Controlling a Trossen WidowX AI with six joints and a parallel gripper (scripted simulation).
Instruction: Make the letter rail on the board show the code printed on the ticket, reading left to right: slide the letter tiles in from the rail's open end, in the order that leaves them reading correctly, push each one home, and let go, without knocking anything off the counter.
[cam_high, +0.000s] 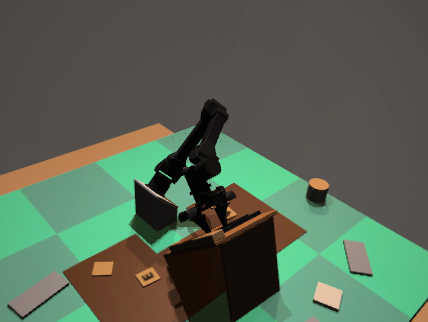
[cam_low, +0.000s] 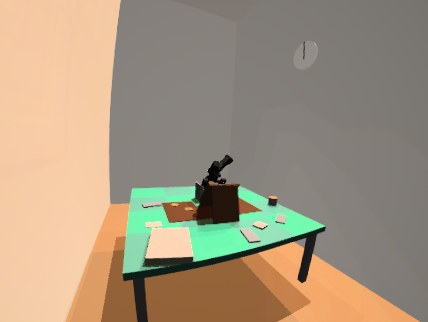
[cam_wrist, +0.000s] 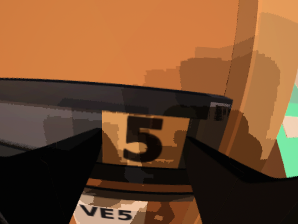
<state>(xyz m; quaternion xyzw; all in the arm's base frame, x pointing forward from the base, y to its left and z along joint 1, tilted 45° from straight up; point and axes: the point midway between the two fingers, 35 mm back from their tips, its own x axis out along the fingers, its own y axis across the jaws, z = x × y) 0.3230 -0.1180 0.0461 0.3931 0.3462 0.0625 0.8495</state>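
The white ticket is 6 cm behind my gripper tip, 4 cm to the left of it and 7 cm below it. Also, from my gripper tip: large beige slab (31 cm ahead, 44 cm to the right, 16 cm below); mat (15 cm behind, 4 cm to the left, 18 cm below).
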